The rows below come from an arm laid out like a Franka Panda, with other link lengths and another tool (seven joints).
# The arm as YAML. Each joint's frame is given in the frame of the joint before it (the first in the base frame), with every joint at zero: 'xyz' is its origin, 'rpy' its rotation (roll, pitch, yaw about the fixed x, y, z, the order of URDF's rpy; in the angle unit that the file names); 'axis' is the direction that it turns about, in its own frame. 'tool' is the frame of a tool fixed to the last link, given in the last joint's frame.
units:
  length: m
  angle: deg
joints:
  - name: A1
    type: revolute
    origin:
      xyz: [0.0, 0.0, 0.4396]
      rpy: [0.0, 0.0, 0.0]
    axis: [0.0, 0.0, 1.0]
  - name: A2
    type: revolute
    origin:
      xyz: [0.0, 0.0, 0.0]
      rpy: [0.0, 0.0, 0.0]
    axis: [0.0, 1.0, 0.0]
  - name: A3
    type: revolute
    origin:
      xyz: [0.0, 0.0, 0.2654]
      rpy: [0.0, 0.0, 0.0]
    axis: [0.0, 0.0, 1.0]
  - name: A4
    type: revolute
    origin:
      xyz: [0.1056, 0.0, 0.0]
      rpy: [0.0, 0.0, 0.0]
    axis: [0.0, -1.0, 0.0]
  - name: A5
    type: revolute
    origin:
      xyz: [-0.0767, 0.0, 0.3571]
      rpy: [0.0, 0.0, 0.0]
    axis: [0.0, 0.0, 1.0]
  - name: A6
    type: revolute
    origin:
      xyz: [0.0, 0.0, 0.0]
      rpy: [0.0, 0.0, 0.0]
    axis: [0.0, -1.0, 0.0]
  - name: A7
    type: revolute
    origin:
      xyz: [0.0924, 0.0, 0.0]
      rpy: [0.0, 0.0, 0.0]
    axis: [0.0, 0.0, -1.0]
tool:
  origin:
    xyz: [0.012, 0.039, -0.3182]
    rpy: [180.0, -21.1, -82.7]
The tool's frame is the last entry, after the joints.
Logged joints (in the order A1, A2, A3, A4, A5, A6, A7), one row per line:
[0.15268, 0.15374, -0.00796, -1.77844, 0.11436, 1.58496, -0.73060]
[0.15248, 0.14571, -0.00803, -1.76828, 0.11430, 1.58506, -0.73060]
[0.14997, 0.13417, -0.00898, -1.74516, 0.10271, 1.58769, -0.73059]
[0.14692, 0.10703, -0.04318, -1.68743, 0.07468, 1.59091, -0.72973]
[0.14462, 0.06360, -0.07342, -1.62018, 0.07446, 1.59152, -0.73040]
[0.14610, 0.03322, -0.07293, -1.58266, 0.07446, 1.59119, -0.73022]
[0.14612, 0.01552, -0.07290, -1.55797, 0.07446, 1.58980, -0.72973]
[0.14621, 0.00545, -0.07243, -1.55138, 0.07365, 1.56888, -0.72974]
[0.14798, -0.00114, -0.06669, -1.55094, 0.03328, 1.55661, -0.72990]
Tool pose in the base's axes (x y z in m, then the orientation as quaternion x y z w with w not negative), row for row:
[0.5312, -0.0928, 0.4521, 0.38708, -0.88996, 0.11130, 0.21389]
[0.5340, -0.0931, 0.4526, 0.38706, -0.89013, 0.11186, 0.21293]
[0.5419, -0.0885, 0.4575, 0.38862, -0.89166, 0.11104, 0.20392]
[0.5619, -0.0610, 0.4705, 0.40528, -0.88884, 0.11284, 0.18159]
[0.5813, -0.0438, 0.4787, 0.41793, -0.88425, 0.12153, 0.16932]
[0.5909, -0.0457, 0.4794, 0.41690, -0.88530, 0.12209, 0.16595]
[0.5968, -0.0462, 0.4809, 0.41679, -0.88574, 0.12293, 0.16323]
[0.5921, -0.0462, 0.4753, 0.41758, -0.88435, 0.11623, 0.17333]
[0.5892, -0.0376, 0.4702, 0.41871, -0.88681, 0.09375, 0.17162]
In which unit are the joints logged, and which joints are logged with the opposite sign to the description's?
The joints are logged in radians. Opposite sign: A1, A2, A3, A5, A7.
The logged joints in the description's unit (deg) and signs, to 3 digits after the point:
[-8.748, -8.809, 0.456, -101.897, -6.552, 90.812, 41.860]
[-8.736, -8.349, 0.460, -101.315, -6.549, 90.817, 41.860]
[-8.593, -7.687, 0.515, -99.990, -5.885, 90.968, 41.860]
[-8.418, -6.132, 2.474, -96.683, -4.279, 91.152, 41.810]
[-8.286, -3.644, 4.207, -92.829, -4.266, 91.187, 41.849]
[-8.371, -1.903, 4.179, -90.680, -4.266, 91.168, 41.839]
[-8.372, -0.889, 4.177, -89.265, -4.266, 91.089, 41.810]
[-8.377, -0.312, 4.150, -88.888, -4.220, 89.890, 41.811]
[-8.479, 0.065, 3.821, -88.862, -1.907, 89.187, 41.820]

